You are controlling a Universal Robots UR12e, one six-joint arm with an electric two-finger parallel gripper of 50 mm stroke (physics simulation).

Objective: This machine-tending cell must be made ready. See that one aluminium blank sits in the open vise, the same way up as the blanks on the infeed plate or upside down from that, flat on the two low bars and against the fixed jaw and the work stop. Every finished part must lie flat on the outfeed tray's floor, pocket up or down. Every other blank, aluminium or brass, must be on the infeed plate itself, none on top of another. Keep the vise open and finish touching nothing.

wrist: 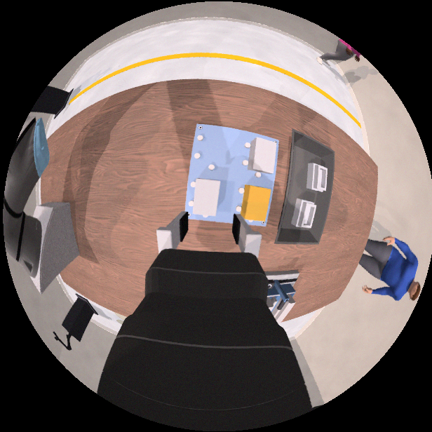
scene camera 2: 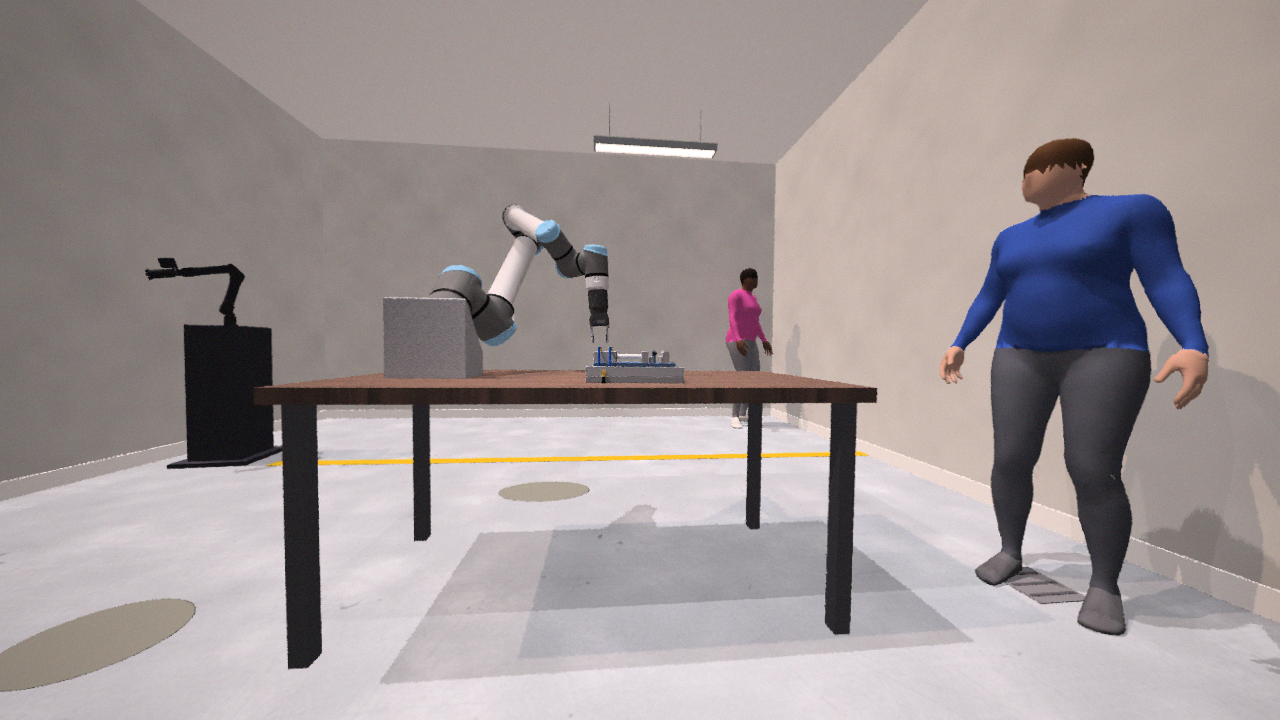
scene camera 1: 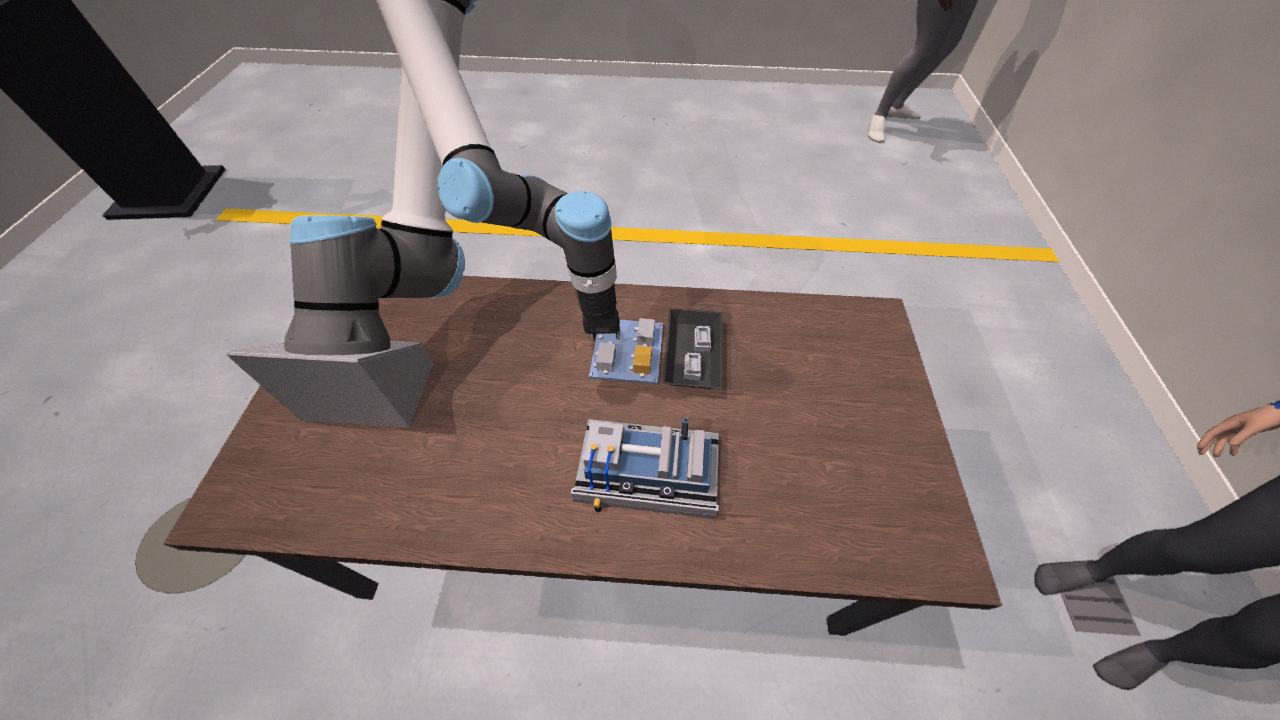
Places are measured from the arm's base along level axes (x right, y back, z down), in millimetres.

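Pixels of known places: gripper, fingertip midpoint: [scene camera 2: 600, 342] [scene camera 1: 606, 336]; arm's base, origin of the base link: [scene camera 2: 442, 322] [scene camera 1: 340, 348].
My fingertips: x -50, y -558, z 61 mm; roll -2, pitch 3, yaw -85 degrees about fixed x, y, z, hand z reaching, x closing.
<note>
For each thing: its top centre in the pictures, then the offset to it from my fingertips. "spot": a spot on its surface instead.
- brass blank, middle of its top: [scene camera 1: 642, 355] dz +83, dx -1, dy -86 mm
- blue infeed plate, middle of its top: [scene camera 1: 627, 348] dz +119, dx -52, dy -50 mm
- dark outfeed tray, surface spot: [scene camera 1: 721, 349] spot: dz +84, dx -11, dy -282 mm
- vise, middle of its top: [scene camera 1: 649, 448] [scene camera 2: 634, 350] dz +28, dx +273, dy -82 mm
- vise's dark upright post, surface spot: [scene camera 1: 684, 428] spot: dz +31, dx +231, dy -159 mm
My gripper [scene camera 1: 605, 336] [scene camera 2: 599, 337] [wrist: 210, 221] is open and empty, pointing down above the infeed plate's area, near one aluminium blank [scene camera 1: 605, 357] [wrist: 206, 197]. Another aluminium blank [scene camera 1: 645, 331] [wrist: 263, 155] and a brass blank [scene camera 1: 642, 360] [wrist: 256, 203] also sit apart on the blue infeed plate [scene camera 1: 624, 351] [wrist: 225, 150]. Two finished parts [scene camera 1: 702, 336] [scene camera 1: 692, 365] [wrist: 317, 177] [wrist: 304, 214] lie in the dark outfeed tray [scene camera 1: 723, 349] [wrist: 289, 175], pockets up. The vise [scene camera 1: 695, 454] [scene camera 2: 635, 376] is open; no blank shows between its jaws. In the wrist view my gripper body partly hides the vise [wrist: 281, 295].
The tray stands just right of the plate. The vise's dark upright post [scene camera 1: 684, 428] rises near its jaws. The robot's grey pedestal [scene camera 1: 349, 389] [scene camera 2: 425, 335] [wrist: 57, 245] stands at the table's left. A person in blue [scene camera 2: 1074, 277] [wrist: 397, 270] stands right of the table.
</note>
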